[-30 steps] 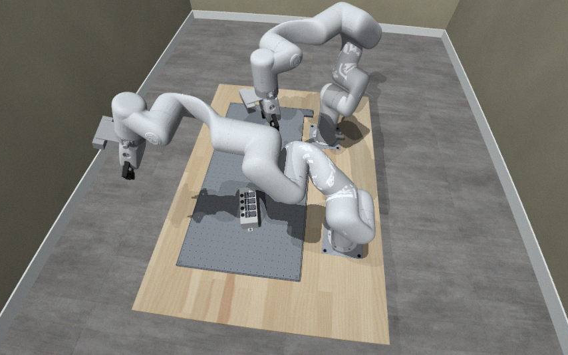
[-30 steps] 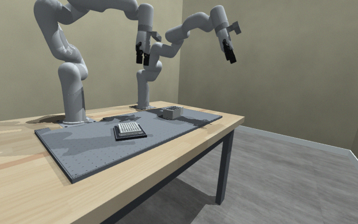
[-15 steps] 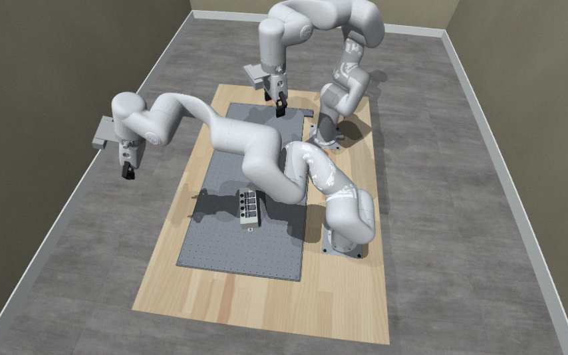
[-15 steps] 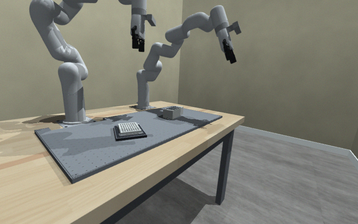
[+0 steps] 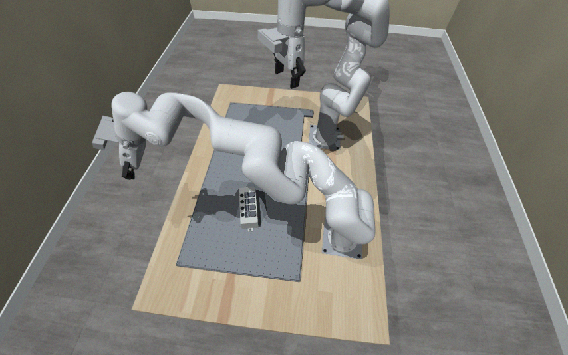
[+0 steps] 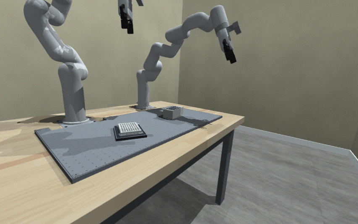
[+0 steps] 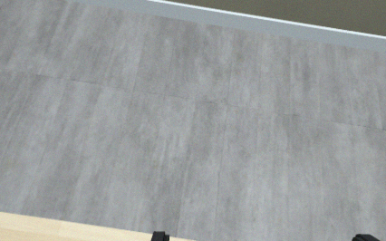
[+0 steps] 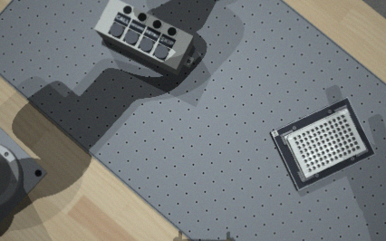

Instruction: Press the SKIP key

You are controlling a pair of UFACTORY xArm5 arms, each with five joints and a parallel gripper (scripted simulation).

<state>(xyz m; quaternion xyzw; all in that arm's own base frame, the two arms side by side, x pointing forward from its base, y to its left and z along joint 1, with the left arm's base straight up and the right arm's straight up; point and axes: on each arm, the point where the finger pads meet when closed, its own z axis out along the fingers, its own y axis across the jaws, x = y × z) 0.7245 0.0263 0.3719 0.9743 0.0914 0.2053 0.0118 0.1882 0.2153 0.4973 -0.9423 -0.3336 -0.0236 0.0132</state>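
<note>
The operator panel lies 350 mm behind my left hand, 320 mm below it and 10 mm to the right of it. Round my left hand: white plate: 400 mm to the right, 340 mm below, 330 mm behind; dark holder: 400 mm to the right, 350 mm below, 330 mm behind.
</note>
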